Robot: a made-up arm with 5 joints.
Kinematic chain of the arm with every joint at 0, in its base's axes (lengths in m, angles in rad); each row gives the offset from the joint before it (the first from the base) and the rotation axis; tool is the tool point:
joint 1: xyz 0 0 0.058 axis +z
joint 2: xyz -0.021 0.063 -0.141 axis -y
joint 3: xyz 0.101 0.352 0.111 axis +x
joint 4: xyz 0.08 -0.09 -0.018 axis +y
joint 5: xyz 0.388 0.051 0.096 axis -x
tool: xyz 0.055 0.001 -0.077
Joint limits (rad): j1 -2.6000..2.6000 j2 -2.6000..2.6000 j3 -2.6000..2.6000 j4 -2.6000..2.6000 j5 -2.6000..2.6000
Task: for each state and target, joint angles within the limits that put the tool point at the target. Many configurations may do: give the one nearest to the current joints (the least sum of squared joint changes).
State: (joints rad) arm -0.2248 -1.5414 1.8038 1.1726 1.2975
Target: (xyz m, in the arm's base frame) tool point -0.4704 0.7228 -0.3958
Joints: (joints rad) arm 0.4123 -1.8850 1.5346 1.3881 1.3000
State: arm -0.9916 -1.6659 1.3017 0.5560 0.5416
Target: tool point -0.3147 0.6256 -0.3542
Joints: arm -0.3088 -2.1956 0.4986 0.8639 0.6392
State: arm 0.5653 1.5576 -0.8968 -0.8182 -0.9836
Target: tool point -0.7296 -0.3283 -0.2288
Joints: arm 1.2077 2.2821 -0.3002 -1.3022 -0.9997
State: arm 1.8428 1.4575 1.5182 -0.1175 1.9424
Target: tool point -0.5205 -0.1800 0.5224
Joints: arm 2.1696 1.3070 1.5796 0.4643 1.8053
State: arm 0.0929 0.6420 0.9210 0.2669 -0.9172
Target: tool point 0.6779 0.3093 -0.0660
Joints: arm -0.1653 -0.1809 0.9532 0.0347 -0.8167
